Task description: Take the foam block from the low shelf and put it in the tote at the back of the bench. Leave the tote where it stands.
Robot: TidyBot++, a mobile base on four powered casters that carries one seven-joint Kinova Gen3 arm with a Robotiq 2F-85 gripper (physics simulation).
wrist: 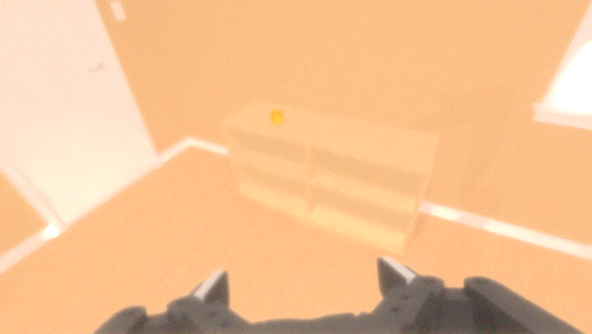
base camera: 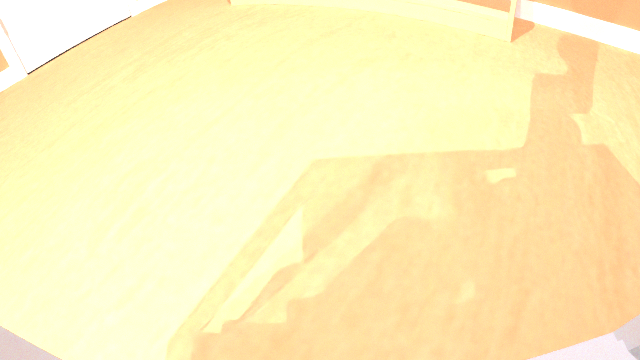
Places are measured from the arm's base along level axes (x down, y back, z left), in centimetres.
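Pixels of known places: gripper, fingertip midpoint: (wrist: 303,280).
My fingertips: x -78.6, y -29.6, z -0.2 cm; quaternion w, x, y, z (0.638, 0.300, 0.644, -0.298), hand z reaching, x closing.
Note:
Behind a point stands the place of what it marks.
A small yellow block (wrist: 277,117) @[z 4.4, x -25.3, y -163.6 cm], which looks like the foam block, sits on the top board of a low wooden shelf (wrist: 370,131) @[z -47.0, x -21.4, y -145.9 cm] (base camera: 512,22) @[z -61.8, x 32.3, y -106.2 cm], left of the top's middle in the wrist view. The shelf stands against the wall; in the base camera view its lower front shows at the top edge. My gripper (wrist: 303,280) @[z -0.2, x -78.6, y -29.6 cm] is open, with its fingers wide apart at the bottom of the wrist view and nothing between them. It is well away from the shelf and the block. The tote and the bench do not show in either view.
A white door (wrist: 75,110) @[z 136.9, x -31.4, y -185.1 cm] (base camera: 65,30) @[z 143.3, x 27.8, y -174.7 cm] stands left of the shelf. A bright window (wrist: 575,85) @[z -124.0, x -53.7, y -117.3 cm] is at the upper right of the wrist view. White baseboard (wrist: 510,231) @[z -131.7, x 35.1, y -111.7 cm] (base camera: 580,22) @[z -109.7, x 34.0, y -125.2 cm] runs along the wall right of the shelf. Shadows fall on the wooden floor (base camera: 250,125) @[z 13.9, x 39.7, y -63.3 cm].

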